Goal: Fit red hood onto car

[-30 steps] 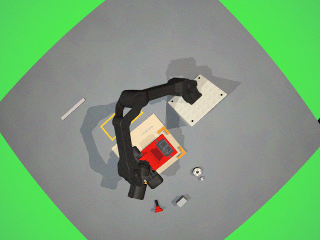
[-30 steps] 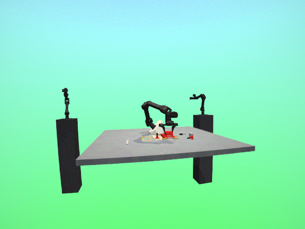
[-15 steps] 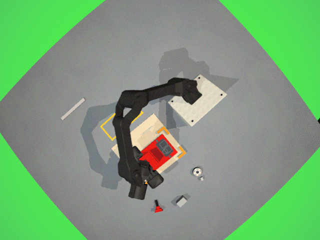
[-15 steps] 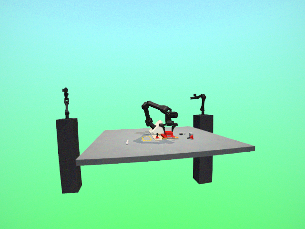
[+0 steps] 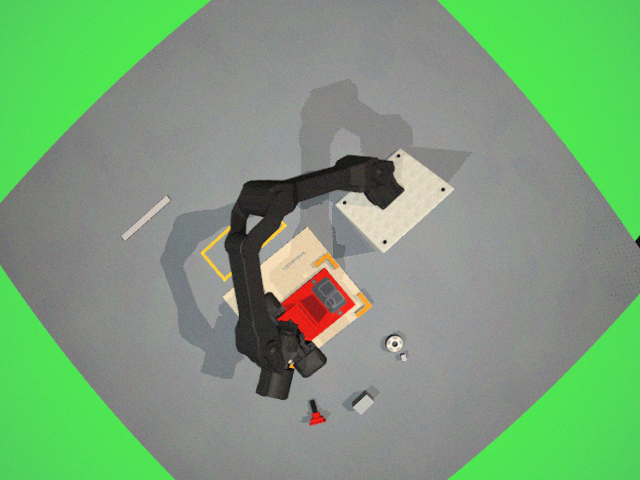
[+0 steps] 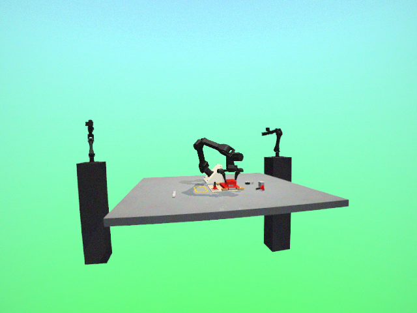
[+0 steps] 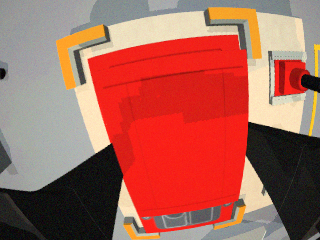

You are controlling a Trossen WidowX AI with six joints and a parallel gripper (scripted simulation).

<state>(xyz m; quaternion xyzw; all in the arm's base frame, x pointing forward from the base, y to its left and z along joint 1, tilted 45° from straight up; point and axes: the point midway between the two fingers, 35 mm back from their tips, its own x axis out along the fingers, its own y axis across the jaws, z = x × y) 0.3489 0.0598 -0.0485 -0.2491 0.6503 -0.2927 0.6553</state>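
My gripper tip is 10 mm below the red hood. The rest, counted from my gripper tip: grey bar (410 mm to the right, 90 mm ahead, 50 mm below); cream jig plate (40 mm below, 40 mm behind, 20 mm to the right).
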